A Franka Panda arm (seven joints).
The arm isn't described. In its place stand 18 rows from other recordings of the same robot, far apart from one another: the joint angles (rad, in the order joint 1, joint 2, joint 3, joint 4, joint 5, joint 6, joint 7), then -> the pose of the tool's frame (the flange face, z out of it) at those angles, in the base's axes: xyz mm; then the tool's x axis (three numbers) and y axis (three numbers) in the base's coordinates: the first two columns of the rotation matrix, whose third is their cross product.
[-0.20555 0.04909 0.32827 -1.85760 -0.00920 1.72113 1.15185] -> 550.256 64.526 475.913 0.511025 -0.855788 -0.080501 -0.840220 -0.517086 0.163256
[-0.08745 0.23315 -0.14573 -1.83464 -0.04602 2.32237 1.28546] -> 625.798 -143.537 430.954 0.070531 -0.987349 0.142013 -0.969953 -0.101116 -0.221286
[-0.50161 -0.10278 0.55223 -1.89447 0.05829 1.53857 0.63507] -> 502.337 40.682 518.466 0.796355 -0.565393 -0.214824 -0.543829 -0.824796 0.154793
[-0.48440 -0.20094 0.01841 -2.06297 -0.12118 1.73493 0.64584] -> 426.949 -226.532 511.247 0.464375 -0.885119 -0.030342 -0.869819 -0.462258 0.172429
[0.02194 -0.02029 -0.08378 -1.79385 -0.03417 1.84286 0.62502] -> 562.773 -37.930 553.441 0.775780 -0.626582 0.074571 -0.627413 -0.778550 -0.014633
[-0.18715 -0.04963 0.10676 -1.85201 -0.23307 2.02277 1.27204] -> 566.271 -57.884 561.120 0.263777 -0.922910 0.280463 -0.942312 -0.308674 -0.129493
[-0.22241 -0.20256 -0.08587 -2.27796 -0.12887 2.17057 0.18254] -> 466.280 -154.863 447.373 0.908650 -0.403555 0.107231 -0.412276 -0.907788 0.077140
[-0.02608 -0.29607 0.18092 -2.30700 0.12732 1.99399 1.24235] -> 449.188 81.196 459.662 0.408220 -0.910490 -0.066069 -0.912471 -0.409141 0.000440
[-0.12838 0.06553 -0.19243 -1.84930 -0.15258 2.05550 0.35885] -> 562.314 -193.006 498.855 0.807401 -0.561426 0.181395 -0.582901 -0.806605 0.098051
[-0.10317 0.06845 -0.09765 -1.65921 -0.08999 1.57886 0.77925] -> 554.262 -120.995 545.920 0.559743 -0.827784 -0.038219 -0.812364 -0.557251 0.171859
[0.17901 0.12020 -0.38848 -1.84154 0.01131 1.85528 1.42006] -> 570.252 -113.102 456.034 -0.061061 -0.997935 0.019942 -0.992869 0.062776 0.101341
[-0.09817 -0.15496 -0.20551 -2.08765 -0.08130 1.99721 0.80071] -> 490.132 -162.888 496.340 0.476966 -0.875769 0.074377 -0.877669 -0.479095 -0.012875
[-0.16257 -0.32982 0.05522 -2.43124 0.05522 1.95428 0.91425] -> 418.123 -41.130 416.578 0.489194 -0.864774 -0.113383 -0.860575 -0.499724 0.098425
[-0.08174 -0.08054 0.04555 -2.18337 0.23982 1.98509 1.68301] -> 505.536 -3.213 415.760 -0.264853 -0.946254 -0.185626 -0.959456 0.239349 0.148849
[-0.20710 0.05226 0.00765 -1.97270 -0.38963 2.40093 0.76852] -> 589.056 -121.950 483.205 0.664393 -0.584857 0.465321 -0.670125 -0.741847 0.024396
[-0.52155 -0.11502 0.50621 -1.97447 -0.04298 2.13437 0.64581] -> 554.133 -0.445 538.974 0.768788 -0.583299 0.262159 -0.585933 -0.806723 -0.076680
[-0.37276 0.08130 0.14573 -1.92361 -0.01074 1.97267 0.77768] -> 560.102 -131.736 445.291 0.539403 -0.841712 -0.023770 -0.841509 -0.539852 0.020535
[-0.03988 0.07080 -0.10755 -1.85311 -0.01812 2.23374 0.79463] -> 603.375 -88.618 512.165 0.561069 -0.794801 0.231287 -0.771930 -0.603265 -0.200488
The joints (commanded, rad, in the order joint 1, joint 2, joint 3, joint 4, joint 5, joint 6, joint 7), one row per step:
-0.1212 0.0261 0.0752 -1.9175 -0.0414 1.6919 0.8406
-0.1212 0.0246 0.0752 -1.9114 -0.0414 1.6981 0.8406
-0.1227 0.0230 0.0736 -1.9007 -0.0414 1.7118 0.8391
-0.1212 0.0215 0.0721 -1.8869 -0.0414 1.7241 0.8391
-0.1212 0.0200 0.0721 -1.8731 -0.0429 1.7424 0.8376
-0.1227 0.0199 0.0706 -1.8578 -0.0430 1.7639 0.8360
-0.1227 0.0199 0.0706 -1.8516 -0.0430 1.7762 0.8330
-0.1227 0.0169 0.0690 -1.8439 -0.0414 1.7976 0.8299
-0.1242 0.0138 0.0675 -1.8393 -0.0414 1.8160 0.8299
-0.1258 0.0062 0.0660 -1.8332 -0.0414 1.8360 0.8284
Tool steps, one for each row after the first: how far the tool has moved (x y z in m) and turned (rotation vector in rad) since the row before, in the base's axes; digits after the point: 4 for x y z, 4 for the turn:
0.0017 0.0000 0.0039 -0.0007 -0.0138 0.0002
0.0033 -0.0018 0.0065 -0.0009 -0.0259 -0.0012
0.0037 -0.0001 0.0079 -0.0013 -0.0276 0.0004
0.0043 -0.0003 0.0084 -0.0027 -0.0334 0.0026
0.0048 -0.0018 0.0087 -0.0015 -0.0368 -0.0006
0.0024 -0.0001 0.0038 -0.0005 -0.0184 0.0035
0.0030 -0.0008 0.0070 0.0001 -0.0320 0.0018
0.0021 -0.0017 0.0054 -0.0015 -0.0260 -0.0023
0.0015 -0.0017 0.0089 -0.0022 -0.0335 -0.0008

